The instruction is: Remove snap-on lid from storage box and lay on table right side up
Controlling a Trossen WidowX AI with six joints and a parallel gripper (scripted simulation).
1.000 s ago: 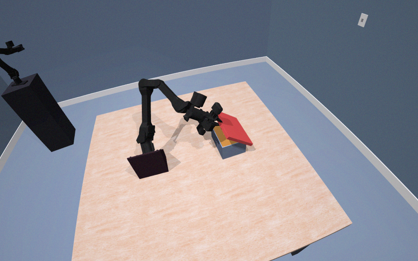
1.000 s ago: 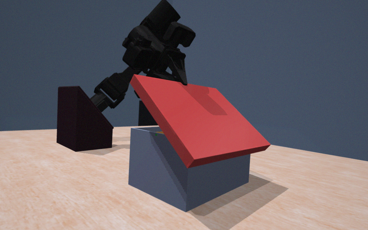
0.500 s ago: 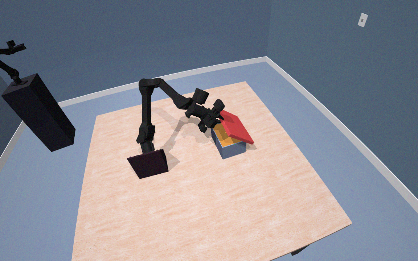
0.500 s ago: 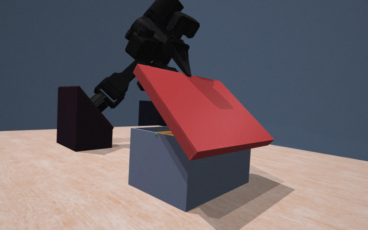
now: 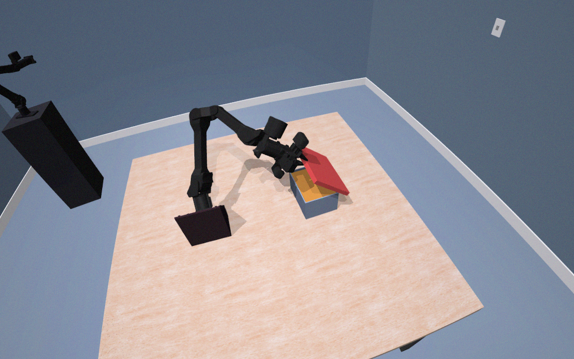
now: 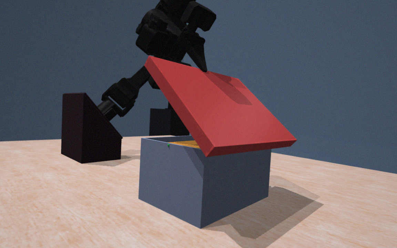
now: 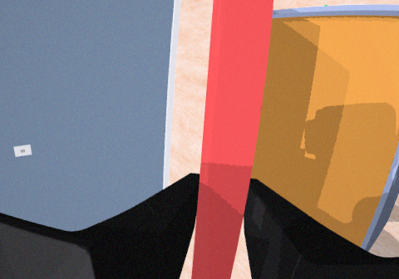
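Now: gripper tip 70 mm short of the red lid, 50 mm above it and 10 mm to the left of it. From my gripper tip the other things lie so: grey-blue storage box: 170 mm below, 30 mm ahead.
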